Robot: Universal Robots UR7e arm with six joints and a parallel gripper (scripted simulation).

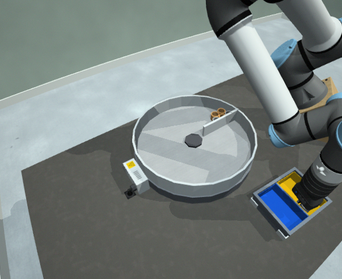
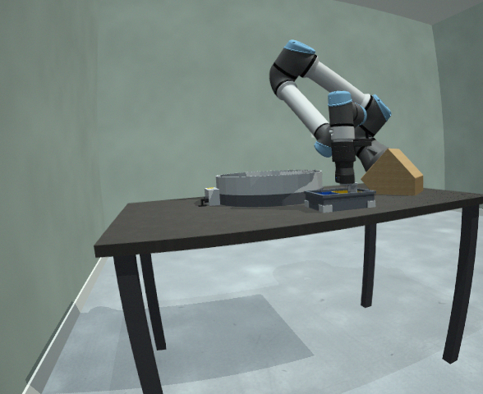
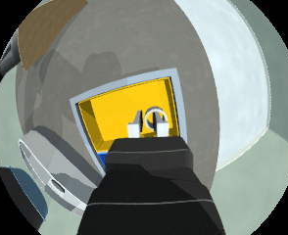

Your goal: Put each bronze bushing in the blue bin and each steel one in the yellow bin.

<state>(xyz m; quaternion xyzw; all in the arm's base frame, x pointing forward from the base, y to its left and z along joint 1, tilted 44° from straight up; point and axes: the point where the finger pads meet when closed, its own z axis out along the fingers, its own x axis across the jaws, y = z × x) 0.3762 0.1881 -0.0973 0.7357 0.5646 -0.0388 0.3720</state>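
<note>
My hand is 30 mm to the left of the bin and 30 mm short of it. Round my hand: turntable 390 mm to the right, 90 mm ahead, 20 mm above.
</note>
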